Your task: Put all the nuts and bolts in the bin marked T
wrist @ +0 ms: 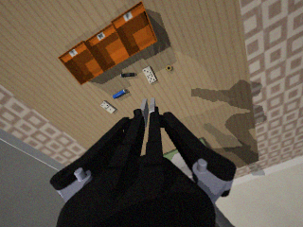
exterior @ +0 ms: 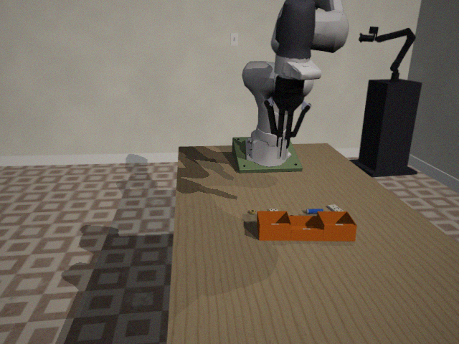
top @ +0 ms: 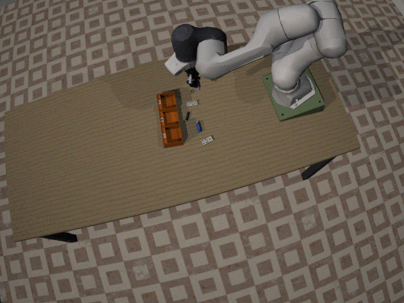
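Right now the orange bin is 140 mm ahead of my hand, 30 mm to the left of it and 180 mm below it. The rest, counted from my hand: brass nut (10 mm behind, 80 mm to the right, 200 mm below); then blue cylinder (30 mm ahead, 100 mm to the left, 200 mm below); then dark rod-like piece (60 mm ahead, 40 mm to the left, 200 mm below).
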